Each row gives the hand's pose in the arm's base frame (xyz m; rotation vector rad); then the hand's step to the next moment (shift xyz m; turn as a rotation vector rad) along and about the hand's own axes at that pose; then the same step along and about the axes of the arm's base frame.
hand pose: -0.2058 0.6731 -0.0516 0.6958 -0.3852 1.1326
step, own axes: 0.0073 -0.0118 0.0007 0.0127 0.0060 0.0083
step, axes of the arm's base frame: 0.0137 0.0016 0.0013 0.0000 0.0046 0.0156
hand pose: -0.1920 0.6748 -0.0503 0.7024 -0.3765 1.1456
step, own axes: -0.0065 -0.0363 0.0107 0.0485 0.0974 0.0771
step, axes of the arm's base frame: 0.0317 -0.0203 -0.0075 -0.0652 0.0043 0.1162
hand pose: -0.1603 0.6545 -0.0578 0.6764 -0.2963 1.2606
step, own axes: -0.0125 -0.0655 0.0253 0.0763 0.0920 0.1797
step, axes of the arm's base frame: 0.0618 -0.0348 -0.0074 -0.0360 -0.0382 0.2093
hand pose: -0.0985 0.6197 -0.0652 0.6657 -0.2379 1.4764
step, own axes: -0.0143 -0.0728 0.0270 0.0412 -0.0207 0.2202
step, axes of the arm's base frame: 0.0752 -0.0235 -0.0054 0.0786 -0.0847 0.1930
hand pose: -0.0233 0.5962 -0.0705 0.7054 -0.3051 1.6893
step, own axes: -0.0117 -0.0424 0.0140 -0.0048 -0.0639 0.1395
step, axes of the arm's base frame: 0.0456 -0.0066 -0.0034 0.1012 -0.0657 0.0949
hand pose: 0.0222 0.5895 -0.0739 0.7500 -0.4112 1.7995
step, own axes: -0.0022 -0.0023 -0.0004 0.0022 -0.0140 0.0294
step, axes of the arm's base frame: 0.0025 -0.0005 -0.0020 0.0212 -0.0114 0.0221
